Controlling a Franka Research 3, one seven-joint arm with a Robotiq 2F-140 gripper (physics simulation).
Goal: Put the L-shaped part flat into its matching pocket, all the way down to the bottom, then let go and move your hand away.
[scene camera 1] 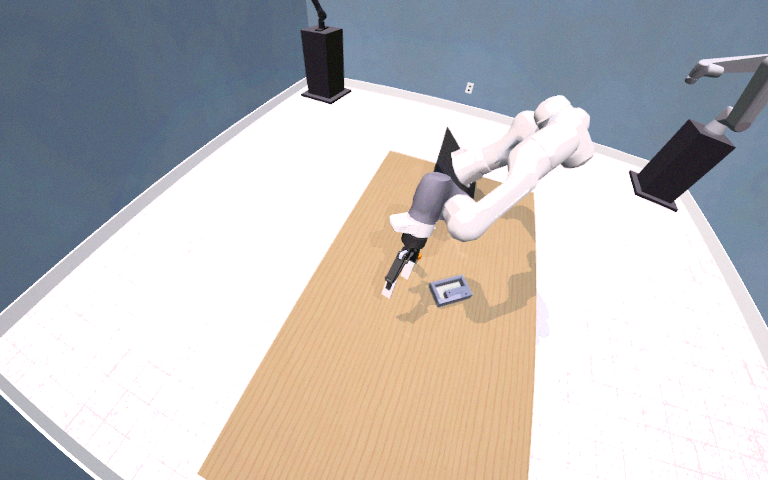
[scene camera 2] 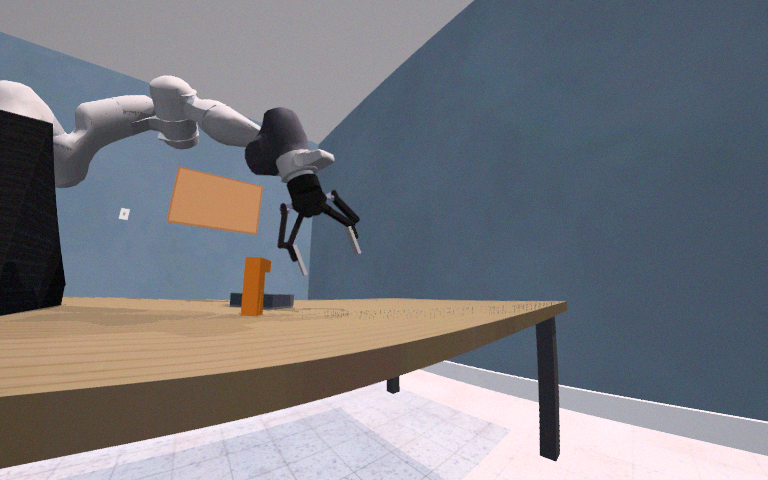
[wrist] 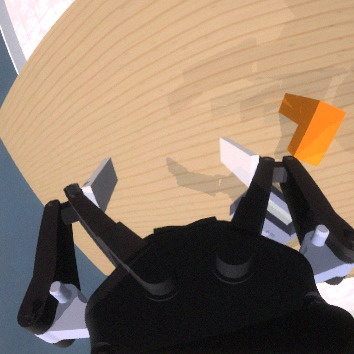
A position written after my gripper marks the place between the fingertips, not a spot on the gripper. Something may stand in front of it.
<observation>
My gripper [scene camera 2: 332, 264] is open, holding nothing. Also in view: an orange L-shaped part [scene camera 2: 255, 267]. I also see a grey pocket block [scene camera 1: 451, 290].
The orange L-shaped part shows as well in the wrist view [wrist: 317, 121]. My gripper also shows in scene camera 1 [scene camera 1: 395, 285] and in the wrist view [wrist: 167, 158]. The grey pocket block shows as well in the wrist view [wrist: 277, 225].
</observation>
